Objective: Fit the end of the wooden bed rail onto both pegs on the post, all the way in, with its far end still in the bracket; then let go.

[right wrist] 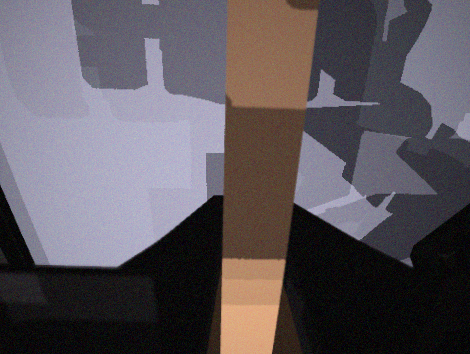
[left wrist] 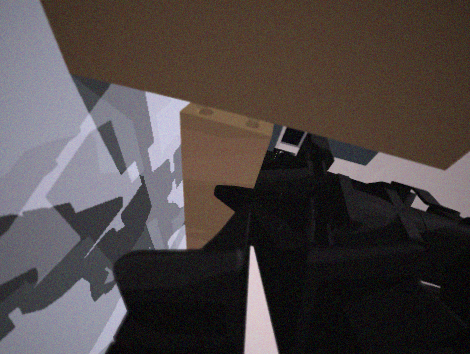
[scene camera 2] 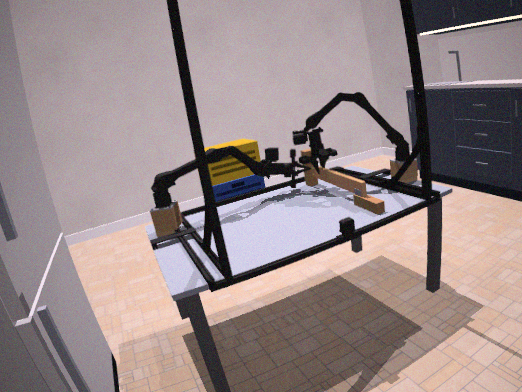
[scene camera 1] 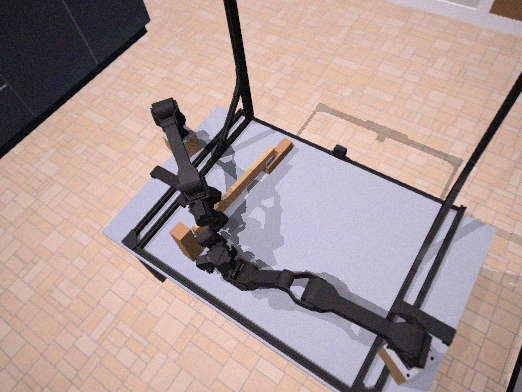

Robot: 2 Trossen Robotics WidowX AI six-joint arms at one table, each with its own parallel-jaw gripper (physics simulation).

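Frame: origin at the left arm's base, x ahead, y left, z up, level; metres.
Seen in the pictures: left gripper, between the fingertips: (right wrist: 363, 315) (left wrist: 249, 209) (scene camera 2: 311, 168) (scene camera 1: 208, 227); right gripper, between the fingertips: (right wrist: 247, 207) (left wrist: 218, 181) (scene camera 2: 321, 173); left arm's base, origin of its link: (scene camera 2: 163, 205) (scene camera 1: 409, 353); right arm's base, origin of its link: (scene camera 2: 403, 159).
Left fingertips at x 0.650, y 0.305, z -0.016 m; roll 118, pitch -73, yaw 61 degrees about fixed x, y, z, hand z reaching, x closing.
Note:
Pixels of each thing's top centre, then the offset from my left fingertips to it. "pt": a spot on its surface instead.
- wooden bed rail, centre of its top: (left wrist: 227, 260) (scene camera 1: 235, 185) (scene camera 2: 336, 172) dx +0.102, dy -0.156, dz +0.002 m
- wooden bracket, a spot on its surface: (scene camera 2: 370, 203) (scene camera 1: 286, 149) pt dx +0.188, dy -0.426, dz -0.069 m
- small black clamp, a spot on its surface: (scene camera 2: 346, 226) (scene camera 1: 344, 149) pt dx +0.059, dy -0.611, dz -0.068 m
The wooden bed rail (scene camera 1: 248, 179) (scene camera 2: 343, 180) (right wrist: 269, 70) lies slanted across the table, its far end in the wooden bracket (scene camera 1: 283, 149) (scene camera 2: 370, 203). Its near end (left wrist: 219, 151), with two holes in the end face, is next to the short wooden post (scene camera 1: 183, 237) (scene camera 2: 311, 171) (left wrist: 233, 53). The pegs are hidden, and I cannot tell whether the end is on them. My right gripper (scene camera 1: 210, 223) (scene camera 2: 315, 159) (right wrist: 247, 207) is shut on the rail near that end. My left gripper (scene camera 1: 205, 262) (scene camera 2: 294, 169) (left wrist: 249, 209) is shut and empty, right beside the post.
A black frame runs around the table, with a tall upright (scene camera 1: 238, 58) (scene camera 2: 193, 136) at the back. A small black clamp (scene camera 1: 339, 151) (scene camera 2: 346, 226) sits on the table's edge. A yellow and blue box (scene camera 2: 232, 163) stands behind the table.

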